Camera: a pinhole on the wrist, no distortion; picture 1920 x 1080 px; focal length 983.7 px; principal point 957.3 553.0 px. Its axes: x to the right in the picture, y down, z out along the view. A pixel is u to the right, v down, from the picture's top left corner.
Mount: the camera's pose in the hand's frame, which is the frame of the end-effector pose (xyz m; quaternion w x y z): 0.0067 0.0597 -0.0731 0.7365 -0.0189 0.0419 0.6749
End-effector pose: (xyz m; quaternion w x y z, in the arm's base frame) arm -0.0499 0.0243 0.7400 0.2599 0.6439 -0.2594 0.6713
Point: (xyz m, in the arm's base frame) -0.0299 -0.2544 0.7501
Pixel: 1314.7 624.5
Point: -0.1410 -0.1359 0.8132
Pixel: 1808.5 152.8
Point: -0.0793 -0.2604 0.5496
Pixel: outside the picture
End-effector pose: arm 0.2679 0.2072 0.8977 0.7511 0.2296 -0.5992 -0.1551
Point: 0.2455 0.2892 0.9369
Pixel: 1193.6 840.2
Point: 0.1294 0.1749 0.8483
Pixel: 291.4 859.2
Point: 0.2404 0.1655 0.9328
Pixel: 211.1 182.1
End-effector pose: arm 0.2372 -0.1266 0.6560 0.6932 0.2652 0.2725 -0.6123
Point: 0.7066 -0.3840 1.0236
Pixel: 1541.1 701.3
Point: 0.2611 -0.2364 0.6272
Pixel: outside the picture
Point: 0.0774 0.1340 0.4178
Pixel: behind the camera
